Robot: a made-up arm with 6 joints. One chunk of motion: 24 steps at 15 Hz.
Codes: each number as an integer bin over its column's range. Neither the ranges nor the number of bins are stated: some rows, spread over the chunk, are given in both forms.
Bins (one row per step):
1: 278 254 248 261 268 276
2: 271 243 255 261 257 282
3: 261 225 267 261 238 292
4: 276 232 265 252 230 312
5: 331 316 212 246 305 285
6: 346 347 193 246 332 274
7: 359 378 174 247 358 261
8: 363 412 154 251 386 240
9: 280 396 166 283 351 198
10: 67 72 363 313 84 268
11: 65 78 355 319 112 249
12: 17 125 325 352 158 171
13: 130 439 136 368 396 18
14: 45 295 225 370 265 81
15: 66 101 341 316 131 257
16: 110 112 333 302 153 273
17: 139 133 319 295 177 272
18: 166 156 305 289 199 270
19: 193 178 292 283 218 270
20: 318 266 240 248 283 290
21: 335 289 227 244 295 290
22: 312 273 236 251 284 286
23: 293 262 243 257 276 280
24: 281 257 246 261 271 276
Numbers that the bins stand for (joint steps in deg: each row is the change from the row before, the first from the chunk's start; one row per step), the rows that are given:
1: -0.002 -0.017 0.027 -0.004 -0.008 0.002
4: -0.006 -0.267 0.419 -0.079 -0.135 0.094
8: 0.181 1.776 -2.144 -0.088 0.384 -0.089
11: -0.460 -2.015 2.498 0.484 -0.527 -0.067
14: -0.503 0.448 -0.504 0.914 -0.018 -0.494
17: -0.301 -1.390 1.666 0.282 -0.311 -0.008
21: 0.121 0.380 -0.458 -0.147 0.081 0.038
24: 0.005 0.017 -0.019 -0.004 0.002 0.002
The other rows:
2: -0.017 -0.142 0.188 -0.004 -0.045 0.017
3: -0.038 -0.346 0.466 -0.004 -0.108 0.043
5: 0.113 0.687 -0.805 -0.130 0.115 0.025
6: 0.145 1.039 -1.243 -0.130 0.205 -0.003
7: 0.173 1.390 -1.682 -0.122 0.291 -0.036
9: 0.003 1.595 -1.867 0.181 0.268 -0.196
10: -0.456 -2.083 2.682 0.434 -0.621 -0.018
12: -0.563 -1.481 1.805 0.762 -0.374 -0.265
13: -0.320 2.083 -2.559 0.897 0.417 -0.654
15: -0.458 -1.754 2.174 0.459 -0.464 -0.046
16: -0.363 -1.629 1.990 0.341 -0.391 -0.005
18: -0.243 -1.129 1.343 0.232 -0.238 -0.013
19: -0.185 -0.880 1.043 0.181 -0.175 -0.013
20: 0.085 0.119 -0.158 -0.113 0.041 0.038
22: 0.072 0.199 -0.250 -0.088 0.045 0.028
23: 0.031 0.074 -0.089 -0.037 0.018 0.012

